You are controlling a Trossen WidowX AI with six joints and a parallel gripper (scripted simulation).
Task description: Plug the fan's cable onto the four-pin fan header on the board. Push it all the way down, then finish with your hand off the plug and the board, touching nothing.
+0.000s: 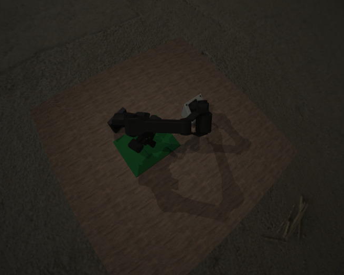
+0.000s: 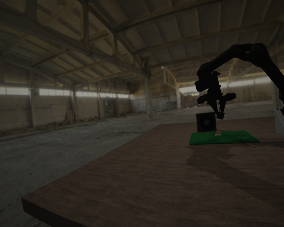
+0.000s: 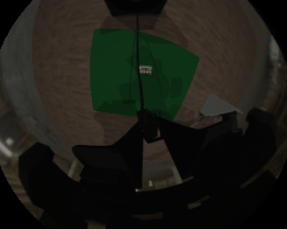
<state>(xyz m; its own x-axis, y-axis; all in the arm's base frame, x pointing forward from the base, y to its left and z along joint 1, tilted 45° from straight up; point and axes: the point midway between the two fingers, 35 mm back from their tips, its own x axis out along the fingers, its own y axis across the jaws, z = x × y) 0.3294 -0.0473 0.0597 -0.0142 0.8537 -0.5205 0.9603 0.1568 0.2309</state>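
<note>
My gripper tip is now 120 mm above the pale four-pin fan header, 70 mm to the left of it and 10 mm short of it. From my gripper tip the other things lie so: green board (140 mm below, 40 mm to the right); then black plug (10 mm to the left); then black fan (210 mm to the right, 60 mm below, 50 mm ahead).
</note>
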